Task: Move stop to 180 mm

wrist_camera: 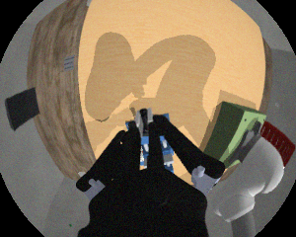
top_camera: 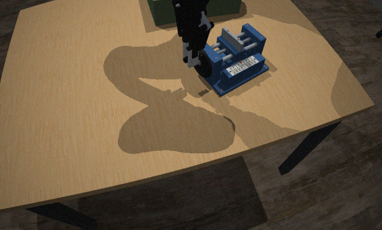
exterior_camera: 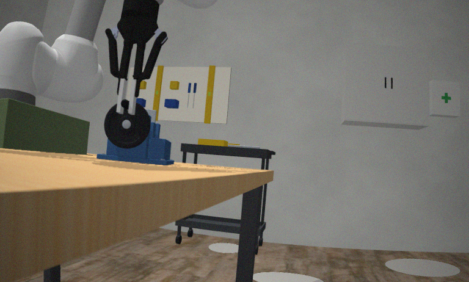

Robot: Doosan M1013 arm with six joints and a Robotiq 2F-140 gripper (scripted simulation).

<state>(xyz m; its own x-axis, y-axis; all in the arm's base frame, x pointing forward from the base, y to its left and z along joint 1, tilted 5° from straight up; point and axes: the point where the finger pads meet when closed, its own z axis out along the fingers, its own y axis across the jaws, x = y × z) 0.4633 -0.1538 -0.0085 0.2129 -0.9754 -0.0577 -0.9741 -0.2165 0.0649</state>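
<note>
My gripper is now 14 cm to the right of the stop plate, 4 cm above it and 2 cm past it. Round my hand: handwheel (2 cm to the left, 2 cm below).
</note>
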